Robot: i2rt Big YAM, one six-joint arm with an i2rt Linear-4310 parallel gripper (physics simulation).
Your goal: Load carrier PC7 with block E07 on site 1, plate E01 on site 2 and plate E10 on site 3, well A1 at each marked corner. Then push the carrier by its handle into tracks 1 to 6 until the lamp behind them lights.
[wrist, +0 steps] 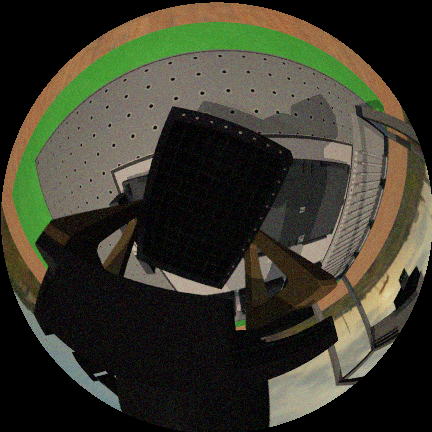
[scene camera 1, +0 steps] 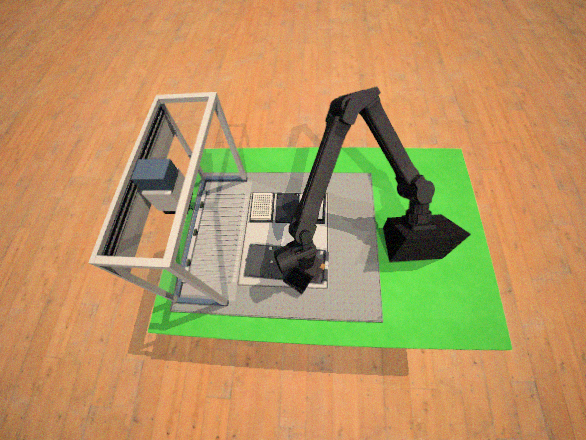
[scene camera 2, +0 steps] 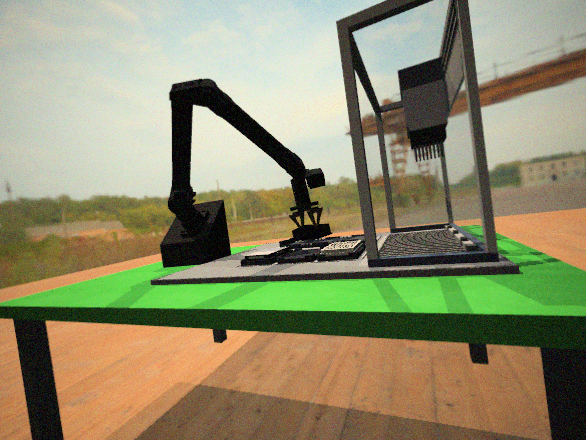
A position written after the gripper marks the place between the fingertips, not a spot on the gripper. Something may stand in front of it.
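Observation:
A dark carrier (scene camera 1: 260, 263) appears together with a pipetting head (scene camera 1: 167, 201), and the wrist view shows the carrier (wrist: 306, 207) as well. A perforated grey deck (wrist: 122, 121) is visible, and so is the gripper (wrist: 196, 219).

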